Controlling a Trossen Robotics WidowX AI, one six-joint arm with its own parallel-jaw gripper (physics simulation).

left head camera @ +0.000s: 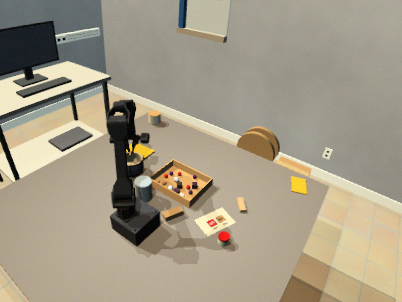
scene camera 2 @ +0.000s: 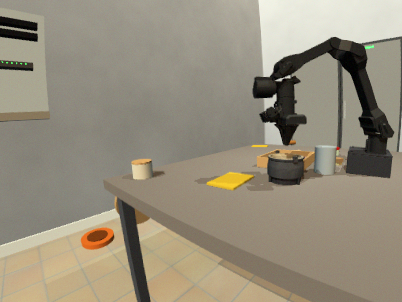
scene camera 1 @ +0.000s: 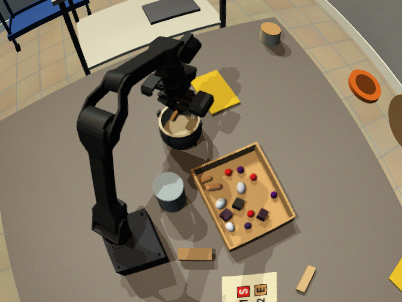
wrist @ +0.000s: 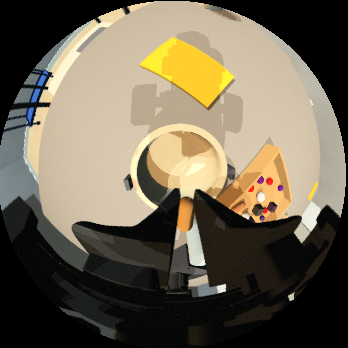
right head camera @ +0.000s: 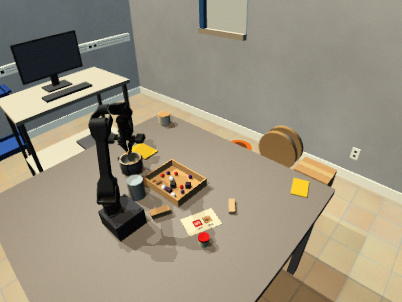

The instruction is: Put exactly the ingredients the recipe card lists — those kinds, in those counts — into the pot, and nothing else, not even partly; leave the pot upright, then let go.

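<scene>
My gripper points down, shut on an orange-brown sausage-shaped piece. It is above the pot, near the rim in the wrist view. The dark pot with a cream rim stands upright; no piece shows on the visible part of its floor. The wooden tray holds red and purple balls, white egg shapes, dark cubes and two brown sausage-shaped pieces. The recipe card shows a red S with 1 and a tan E with 2.
A grey cylinder stands between the arm base and the tray. A yellow pad lies beside the pot. Wooden blocks, a red-topped jar and a jar with a tan lid are on the table.
</scene>
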